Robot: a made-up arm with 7 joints.
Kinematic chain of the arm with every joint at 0, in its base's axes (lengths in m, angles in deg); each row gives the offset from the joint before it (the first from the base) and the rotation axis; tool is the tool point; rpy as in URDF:
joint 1: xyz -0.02 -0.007 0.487 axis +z
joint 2: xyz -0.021 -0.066 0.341 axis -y
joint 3: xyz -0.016 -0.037 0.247 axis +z
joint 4: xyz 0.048 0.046 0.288 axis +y
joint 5: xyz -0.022 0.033 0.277 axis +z
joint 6: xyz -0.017 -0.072 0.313 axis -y
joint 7: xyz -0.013 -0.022 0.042 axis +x
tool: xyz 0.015 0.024 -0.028 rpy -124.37 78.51 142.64
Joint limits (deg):
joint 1: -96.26..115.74
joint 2: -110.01..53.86
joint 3: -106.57..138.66
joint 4: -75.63..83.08
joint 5: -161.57..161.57
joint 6: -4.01..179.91
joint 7: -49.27..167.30
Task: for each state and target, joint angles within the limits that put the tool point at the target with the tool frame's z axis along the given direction. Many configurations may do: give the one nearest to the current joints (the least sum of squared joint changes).
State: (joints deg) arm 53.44 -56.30 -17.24 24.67 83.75 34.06 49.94
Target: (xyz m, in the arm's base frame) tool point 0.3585 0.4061 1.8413 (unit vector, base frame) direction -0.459 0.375 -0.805
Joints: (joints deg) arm 58.16 -23.82 -12.58 3.71 91.95 47.06 64.52
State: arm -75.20 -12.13 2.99 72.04 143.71 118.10 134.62
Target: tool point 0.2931 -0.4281 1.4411 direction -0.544 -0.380 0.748
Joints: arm -69.85 1.51 10.85 74.29 160.15 128.44 143.40
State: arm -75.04 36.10 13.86 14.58 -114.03 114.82 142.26
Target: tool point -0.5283 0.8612 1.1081 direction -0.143 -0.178 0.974
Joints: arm -61.08 52.30 17.32 -30.86 -103.67 124.90 160.22
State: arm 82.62 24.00 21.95 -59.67 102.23 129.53 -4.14
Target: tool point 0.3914 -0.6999 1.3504 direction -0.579 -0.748 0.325
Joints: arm 97.51 22.66 35.60 -72.27 125.73 124.31 17.26
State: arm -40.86 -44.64 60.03 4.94 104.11 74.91 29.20
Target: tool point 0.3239 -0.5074 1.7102 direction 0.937 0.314 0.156
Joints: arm -31.37 -47.98 37.20 -38.91 89.29 99.20 18.50
